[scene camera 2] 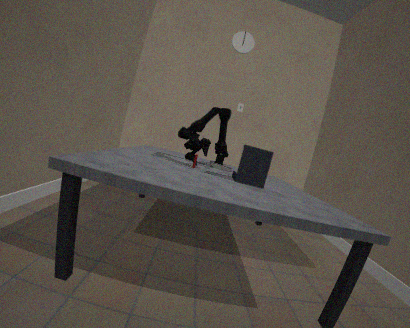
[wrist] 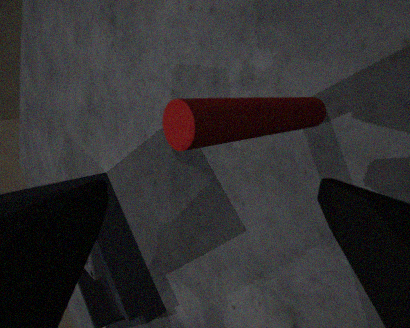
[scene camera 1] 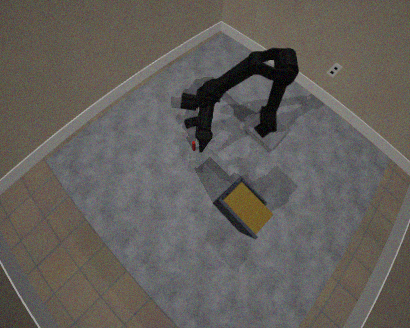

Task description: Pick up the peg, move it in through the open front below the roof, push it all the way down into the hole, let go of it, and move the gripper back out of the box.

Labels:
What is my gripper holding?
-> Nothing.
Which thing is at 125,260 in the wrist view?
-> A box.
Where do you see a box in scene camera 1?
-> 236,221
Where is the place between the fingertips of my gripper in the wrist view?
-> At 214,189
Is my gripper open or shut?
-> Open.

